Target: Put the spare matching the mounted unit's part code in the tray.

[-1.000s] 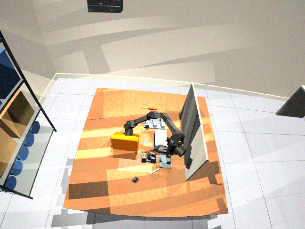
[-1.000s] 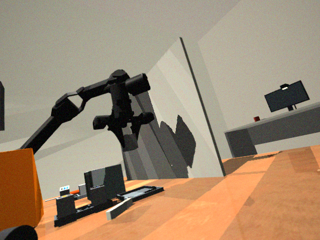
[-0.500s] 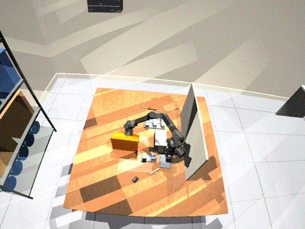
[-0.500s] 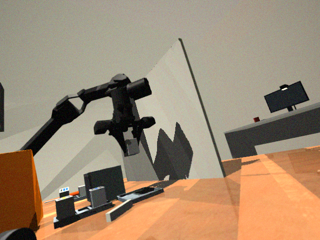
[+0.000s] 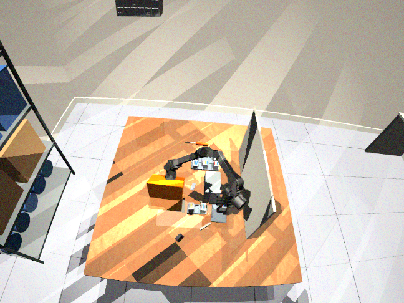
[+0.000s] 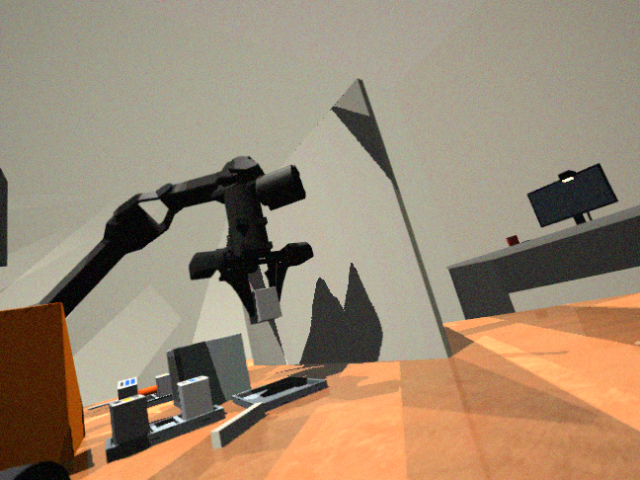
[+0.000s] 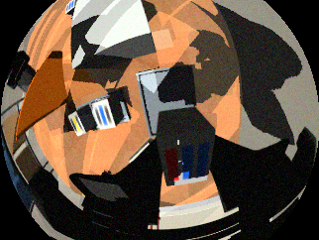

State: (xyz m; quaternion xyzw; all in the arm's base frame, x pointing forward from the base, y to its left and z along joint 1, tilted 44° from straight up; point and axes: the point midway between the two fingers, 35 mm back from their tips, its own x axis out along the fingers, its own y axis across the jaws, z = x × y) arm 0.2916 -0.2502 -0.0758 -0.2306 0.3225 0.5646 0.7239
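The grey tray lies 11 cm below my gripper tip. Also, from my gripper tip: bar (11 cm below, 10 cm behind, 8 cm to the right); rack (14 cm behind, 11 cm below, 4 cm to the left); spare module (2 cm above).
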